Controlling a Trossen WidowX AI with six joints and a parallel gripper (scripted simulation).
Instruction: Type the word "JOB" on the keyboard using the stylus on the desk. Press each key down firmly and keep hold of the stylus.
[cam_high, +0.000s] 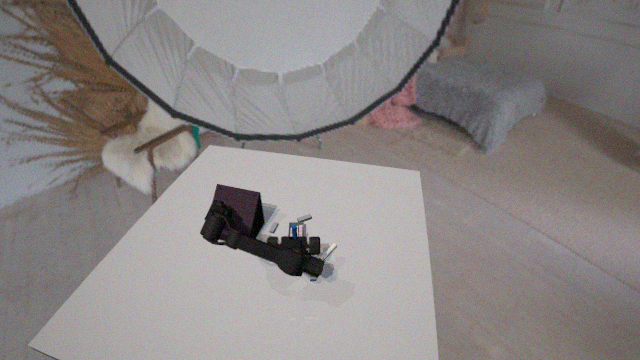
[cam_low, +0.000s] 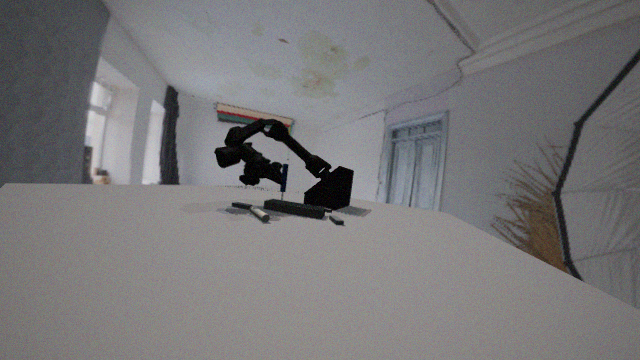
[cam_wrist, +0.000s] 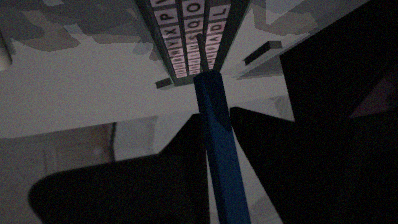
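Now: the white cylinder 13 cm ahead of my gripper tip, 8 cm below it and 2 cm to the left of it. The rest, counted from my gripper tip: blue stylus: 1 cm below; grey block: 13 cm behind, 10 cm to the left, 8 cm below.
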